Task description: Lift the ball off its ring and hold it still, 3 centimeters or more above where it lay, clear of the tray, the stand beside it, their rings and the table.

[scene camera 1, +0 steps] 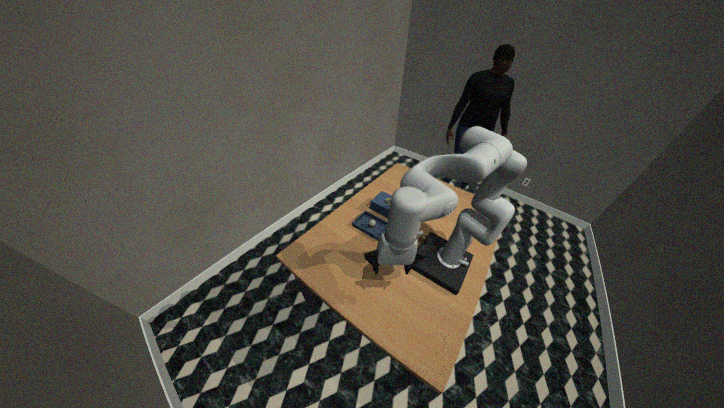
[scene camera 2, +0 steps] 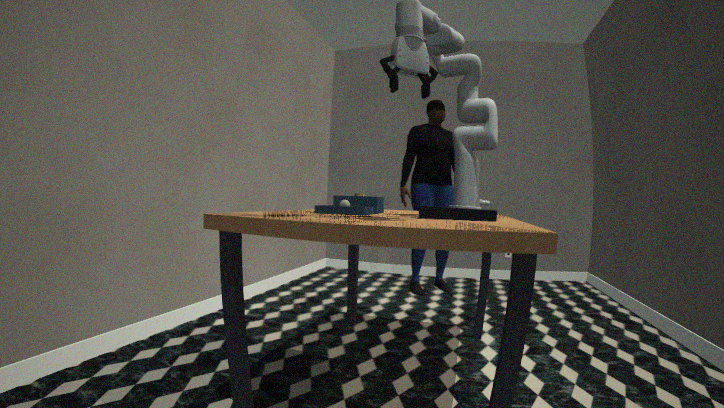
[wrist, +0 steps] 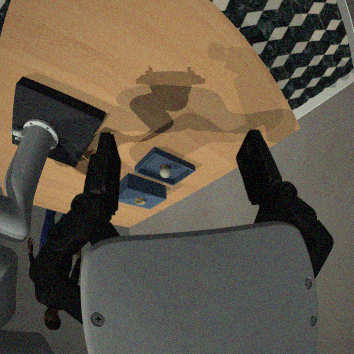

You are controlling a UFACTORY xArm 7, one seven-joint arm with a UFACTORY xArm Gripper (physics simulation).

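Frame: origin at the arm's base, x ahead, y left, z up, level; millimetres.
Seen in the pictures: gripper, fingertip midpoint: (scene camera 1: 391, 270) (scene camera 2: 410, 94) (wrist: 181, 143); arm's base, origin of the base link: (scene camera 1: 448, 258) (scene camera 2: 464, 209) (wrist: 40, 133).
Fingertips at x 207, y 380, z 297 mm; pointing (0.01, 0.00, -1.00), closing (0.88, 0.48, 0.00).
Observation:
Pixels of each thing's middle, then the offset from my fingertips to it. "*": a spot on its surface instead.
- pale ball, body centre: (wrist: 165, 171) (scene camera 2: 344, 205) (scene camera 1: 372, 223) dx +244, dy -410, dz -298 mm
- shallow blue tray, body centre: (wrist: 164, 168) (scene camera 2: 344, 209) (scene camera 1: 371, 225) dx +244, dy -410, dz -316 mm
- yellowish ring, surface spot: (scene camera 2: 359, 194) * dx +214, dy -570, dz -254 mm
The pale ball (scene camera 1: 371, 223) (scene camera 2: 345, 203) (wrist: 165, 171) rests in the shallow blue tray (scene camera 1: 360, 223) (scene camera 2: 324, 208) (wrist: 149, 163); its own ring is too small to make out under it. The taller blue stand (scene camera 1: 377, 203) (scene camera 2: 373, 204) (wrist: 145, 186) is beside the tray, with a yellowish ring (scene camera 1: 387, 200) (scene camera 2: 359, 194) (wrist: 140, 201) on top. My gripper (scene camera 1: 391, 270) (scene camera 2: 409, 93) (wrist: 181, 143) is open and empty, high above the table and well away from the ball. In the scene camera 1 view the arm hides the right end of the tray and part of the stand.
The wooden table (scene camera 1: 405, 314) (scene camera 2: 379, 236) (wrist: 100, 45) carries the arm's black base plate (scene camera 1: 455, 278) (scene camera 2: 455, 213) (wrist: 65, 107) at its right side. A person (scene camera 1: 486, 101) (scene camera 2: 430, 157) stands behind the table. Shadows of the arm fall across the tabletop.

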